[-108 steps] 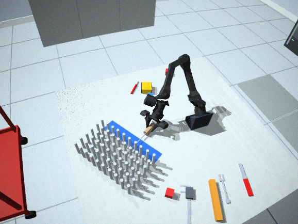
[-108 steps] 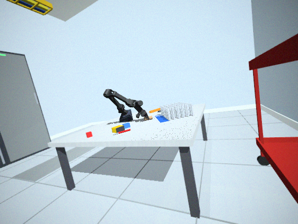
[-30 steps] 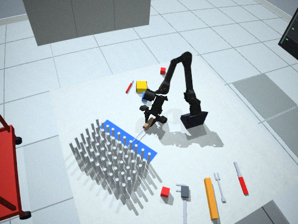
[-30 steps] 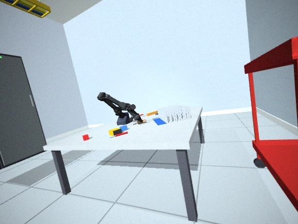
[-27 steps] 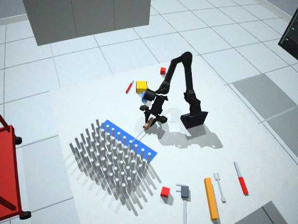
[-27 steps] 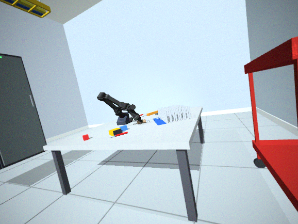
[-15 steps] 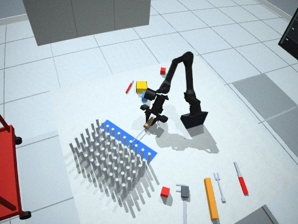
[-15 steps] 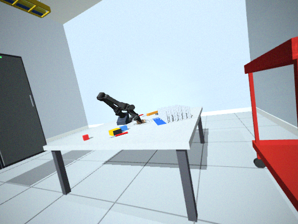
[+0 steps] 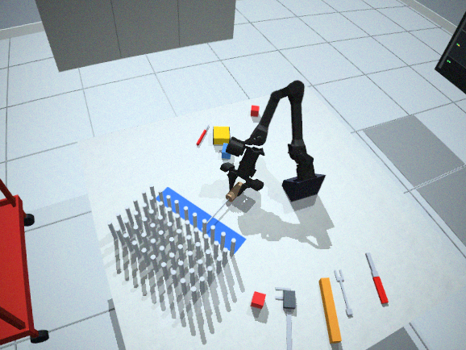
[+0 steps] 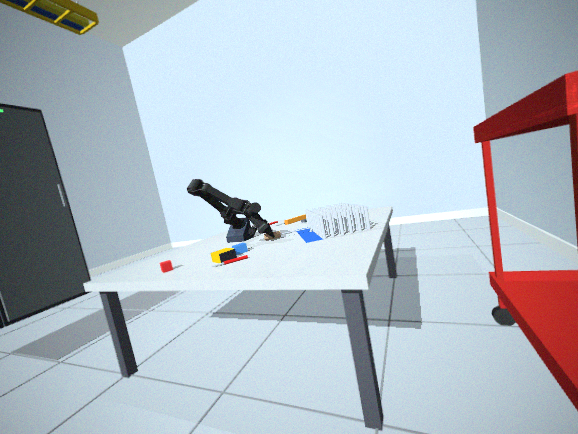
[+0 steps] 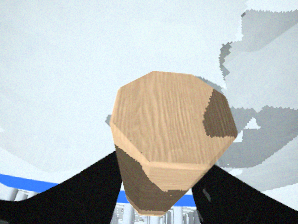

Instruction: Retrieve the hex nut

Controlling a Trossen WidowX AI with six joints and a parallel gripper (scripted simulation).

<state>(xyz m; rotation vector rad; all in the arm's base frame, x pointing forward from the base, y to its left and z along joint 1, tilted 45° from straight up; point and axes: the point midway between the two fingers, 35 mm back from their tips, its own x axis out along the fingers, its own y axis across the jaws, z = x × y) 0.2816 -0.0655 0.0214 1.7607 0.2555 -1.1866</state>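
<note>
Right now the metal rod is 8 cm ahead of my gripper tip and 6 cm to the left of it. The rest, counted from my gripper tip: fork tool: 51 cm to the left, 26 cm behind, 1 cm below; blue taped strip: 17 cm ahead, 7 cm to the left, 1 cm below; blue block: 24 cm to the right, 3 cm behind, 1 cm above.
</note>
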